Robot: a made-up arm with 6 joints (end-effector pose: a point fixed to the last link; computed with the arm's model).
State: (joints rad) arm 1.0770 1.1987 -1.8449 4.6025 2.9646 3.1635
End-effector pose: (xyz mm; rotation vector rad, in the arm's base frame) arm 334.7 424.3 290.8 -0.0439 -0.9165 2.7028
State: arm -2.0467 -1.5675 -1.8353 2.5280 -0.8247 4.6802
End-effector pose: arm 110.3 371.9 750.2 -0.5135 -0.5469 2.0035
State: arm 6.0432 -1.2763 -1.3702 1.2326 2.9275 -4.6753
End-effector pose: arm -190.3 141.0 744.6 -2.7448 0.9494 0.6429
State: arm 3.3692 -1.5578 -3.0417 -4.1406 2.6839 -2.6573
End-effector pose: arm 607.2 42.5 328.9 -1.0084 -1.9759 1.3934
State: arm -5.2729 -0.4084 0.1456 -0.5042 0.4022 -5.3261
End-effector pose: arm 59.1 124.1 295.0 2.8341 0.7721 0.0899
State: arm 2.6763 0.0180 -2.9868 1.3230 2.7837 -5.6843
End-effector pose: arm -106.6 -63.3 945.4 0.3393 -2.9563 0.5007
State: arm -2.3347 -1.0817 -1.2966 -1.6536 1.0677 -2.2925
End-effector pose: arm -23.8 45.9 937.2 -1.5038 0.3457 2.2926
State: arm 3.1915 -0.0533 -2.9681 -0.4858 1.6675 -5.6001
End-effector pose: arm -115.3 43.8 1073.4 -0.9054 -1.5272 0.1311
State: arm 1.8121 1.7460 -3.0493 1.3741 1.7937 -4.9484
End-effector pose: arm -271.1 634.7 196.2 2.0582 0.4598 -1.7813
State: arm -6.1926 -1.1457 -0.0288 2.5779 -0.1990 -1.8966
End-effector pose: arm 93.0 -43.1 394.3 -2.3930 0.8169 -1.3364
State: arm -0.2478 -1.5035 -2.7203 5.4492 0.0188 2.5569
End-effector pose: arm -710.6 237.9 536.1 0.6695 -0.9847 -1.4820
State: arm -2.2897 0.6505 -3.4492 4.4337 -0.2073 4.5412
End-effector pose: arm -153.4 -316.5 976.2 0.2721 0.5495 -2.6456
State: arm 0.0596 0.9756 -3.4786 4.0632 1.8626 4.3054
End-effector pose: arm 412.6 -68.9 872.2 1.5706 0.2131 -1.2380
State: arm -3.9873 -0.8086 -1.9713 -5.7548 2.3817 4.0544
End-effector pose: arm -10.6 -82.9 901.1 2.2290 -1.6933 -0.5363
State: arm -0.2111 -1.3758 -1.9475 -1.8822 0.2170 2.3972
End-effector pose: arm -419.8 143.4 901.0 0.4336 0.1492 -2.7855
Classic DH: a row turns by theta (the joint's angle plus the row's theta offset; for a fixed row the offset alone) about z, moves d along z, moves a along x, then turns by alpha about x. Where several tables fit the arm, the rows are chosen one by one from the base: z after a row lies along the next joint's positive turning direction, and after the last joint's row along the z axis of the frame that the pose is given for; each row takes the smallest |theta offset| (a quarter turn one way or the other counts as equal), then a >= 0, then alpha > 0; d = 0 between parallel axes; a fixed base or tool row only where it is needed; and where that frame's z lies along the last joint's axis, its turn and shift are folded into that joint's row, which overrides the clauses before.
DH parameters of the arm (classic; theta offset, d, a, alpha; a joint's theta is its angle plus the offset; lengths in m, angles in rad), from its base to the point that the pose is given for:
joint 1: 0 0.365 0 -1.5708
joint 2: -1.384 0 0.3338 0
joint 3: 1.384 0 0.071 -1.5708
joint 4: 0 0.315 0 1.5708
joint 5: 0 0 0.078 -1.5708
joint 6: 0 0.099 0 0

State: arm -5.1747 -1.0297 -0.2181 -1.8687 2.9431 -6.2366
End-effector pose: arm 83.7 -37.8 607.1 1.1538 -0.3149 0.0142
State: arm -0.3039 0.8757 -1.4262 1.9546 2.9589 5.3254
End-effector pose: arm 506.8 -66.9 385.6 -0.2856 -0.4207 -0.1196
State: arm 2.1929 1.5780 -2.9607 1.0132 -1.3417 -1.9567
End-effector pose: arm -276.2 551.4 380.8 -0.9910 -1.1541 -2.4922
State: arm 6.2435 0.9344 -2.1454 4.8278 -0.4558 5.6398
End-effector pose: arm 680.1 85.9 458.7 0.7421 1.8570 1.1014
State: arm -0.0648 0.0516 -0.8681 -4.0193 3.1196 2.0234
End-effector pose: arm 324.5 40.7 629.3 -1.1238 -0.0765 2.6223
